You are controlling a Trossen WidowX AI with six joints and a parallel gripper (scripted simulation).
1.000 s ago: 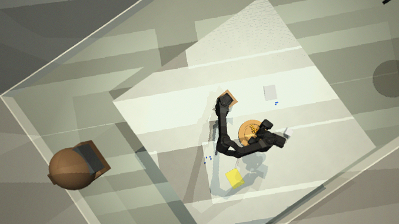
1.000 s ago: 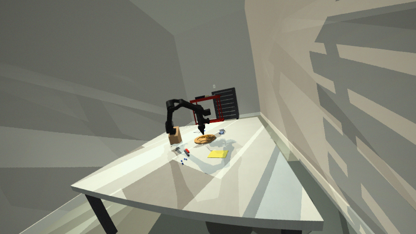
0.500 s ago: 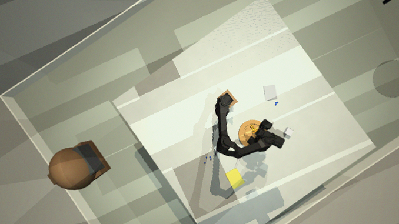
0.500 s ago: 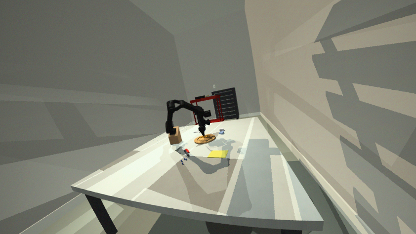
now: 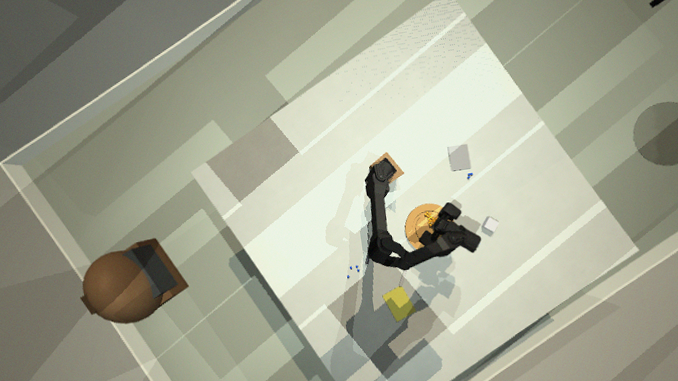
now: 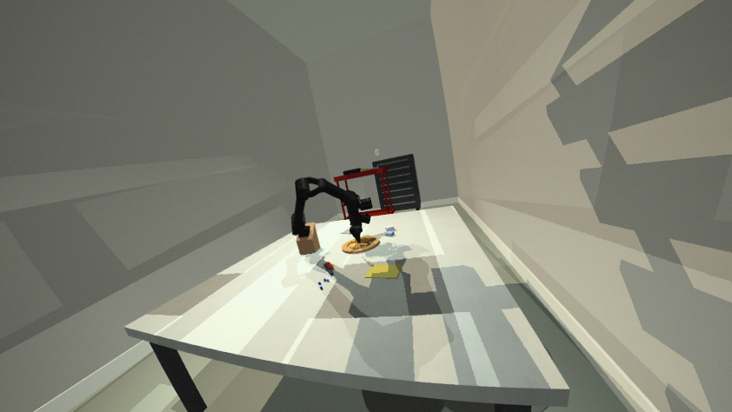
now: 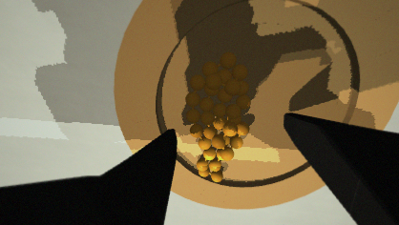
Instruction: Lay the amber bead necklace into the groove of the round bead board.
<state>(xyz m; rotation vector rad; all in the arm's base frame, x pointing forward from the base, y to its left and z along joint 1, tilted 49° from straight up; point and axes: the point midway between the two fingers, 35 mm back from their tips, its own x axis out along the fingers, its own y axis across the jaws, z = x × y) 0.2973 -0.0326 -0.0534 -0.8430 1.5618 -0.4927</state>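
Right now the round bead board is 1 cm ahead of my gripper tip, 2 cm to the right of it and 2 cm below it. Also, from my gripper tip: light blue cube 16 cm ahead, 8 cm to the left, 1 cm below; then red-handled tool 8 cm behind, 25 cm to the right, 2 cm below; then white cube 15 cm ahead, 18 cm to the left, 1 cm below.
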